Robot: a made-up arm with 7 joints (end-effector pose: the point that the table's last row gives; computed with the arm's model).
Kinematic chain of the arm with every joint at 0, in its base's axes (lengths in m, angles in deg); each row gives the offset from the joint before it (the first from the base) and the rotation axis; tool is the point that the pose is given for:
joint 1: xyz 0 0 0.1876 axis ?
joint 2: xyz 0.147 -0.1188 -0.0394 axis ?
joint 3: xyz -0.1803 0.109 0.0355 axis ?
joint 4: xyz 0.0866 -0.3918 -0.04 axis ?
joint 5: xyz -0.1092 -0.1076 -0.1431 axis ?
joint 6: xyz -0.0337 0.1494 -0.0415 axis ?
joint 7: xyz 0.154 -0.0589 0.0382 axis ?
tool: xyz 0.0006 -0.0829 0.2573
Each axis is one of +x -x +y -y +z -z.
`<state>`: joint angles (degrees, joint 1 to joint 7).
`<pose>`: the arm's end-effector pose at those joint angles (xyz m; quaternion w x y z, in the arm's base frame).
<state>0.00 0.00 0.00 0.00 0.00 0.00 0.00</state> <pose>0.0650 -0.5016 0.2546 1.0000 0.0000 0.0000 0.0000</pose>
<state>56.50 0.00 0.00 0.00 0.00 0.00 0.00</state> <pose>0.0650 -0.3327 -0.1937 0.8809 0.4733 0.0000 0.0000</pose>
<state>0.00 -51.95 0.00 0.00 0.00 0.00 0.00</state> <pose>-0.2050 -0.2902 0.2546 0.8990 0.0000 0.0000 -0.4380</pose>
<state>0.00 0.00 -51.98 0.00 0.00 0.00 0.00</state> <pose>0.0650 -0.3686 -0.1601 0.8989 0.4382 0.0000 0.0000</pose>
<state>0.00 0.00 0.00 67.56 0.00 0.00 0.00</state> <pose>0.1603 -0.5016 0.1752 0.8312 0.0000 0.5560 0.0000</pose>
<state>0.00 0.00 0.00 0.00 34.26 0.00 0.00</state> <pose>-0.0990 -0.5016 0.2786 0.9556 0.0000 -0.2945 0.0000</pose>
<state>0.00 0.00 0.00 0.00 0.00 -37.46 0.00</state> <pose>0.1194 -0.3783 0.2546 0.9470 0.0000 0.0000 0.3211</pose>
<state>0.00 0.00 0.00 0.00 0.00 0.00 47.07</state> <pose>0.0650 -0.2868 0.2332 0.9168 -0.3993 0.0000 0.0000</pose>
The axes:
joint 1: +x
joint 2: +z
joint 3: -x
joint 4: +y
joint 5: -y
joint 6: -z
joint 7: -x

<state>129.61 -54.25 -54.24 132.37 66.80 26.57 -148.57</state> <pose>-0.2062 0.3066 0.5128 0.8707 -0.1096 -0.3222 0.3550</pose>
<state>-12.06 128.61 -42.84 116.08 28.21 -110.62 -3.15</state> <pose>0.1387 -0.0376 0.1415 0.5376 -0.2011 -0.7337 -0.3637</pose>
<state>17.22 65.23 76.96 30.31 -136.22 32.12 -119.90</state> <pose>-0.0234 -0.5192 0.6941 0.6848 0.0148 -0.1556 -0.7118</pose>
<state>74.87 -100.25 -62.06 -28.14 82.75 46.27 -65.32</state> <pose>0.2841 0.7493 -0.0678 0.0346 0.2710 0.7100 0.6491</pose>
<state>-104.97 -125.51 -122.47 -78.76 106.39 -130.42 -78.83</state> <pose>0.4018 0.1063 0.3526 0.0647 0.3492 0.8862 0.2976</pose>
